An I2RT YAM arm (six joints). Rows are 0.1 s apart.
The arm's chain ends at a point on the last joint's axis. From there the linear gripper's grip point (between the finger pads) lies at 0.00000 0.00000 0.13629 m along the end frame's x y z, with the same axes.
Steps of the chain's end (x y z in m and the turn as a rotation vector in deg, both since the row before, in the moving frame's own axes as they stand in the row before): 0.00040 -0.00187 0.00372 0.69 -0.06 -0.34; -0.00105 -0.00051 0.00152 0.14 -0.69 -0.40; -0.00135 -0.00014 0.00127 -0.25 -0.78 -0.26; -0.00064 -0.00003 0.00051 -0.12 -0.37 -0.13; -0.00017 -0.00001 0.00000 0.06 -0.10 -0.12
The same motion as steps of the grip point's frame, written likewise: 0.00025 -0.00351 0.00371 0.69 -0.06 -0.34; -0.00269 -0.00084 0.00151 0.14 -0.69 -0.40; -0.00320 0.00046 0.00126 -0.25 -0.78 -0.26; -0.00152 0.00026 0.00051 -0.12 -0.37 -0.13; -0.00041 -0.00015 0.00000 0.06 -0.10 -0.12
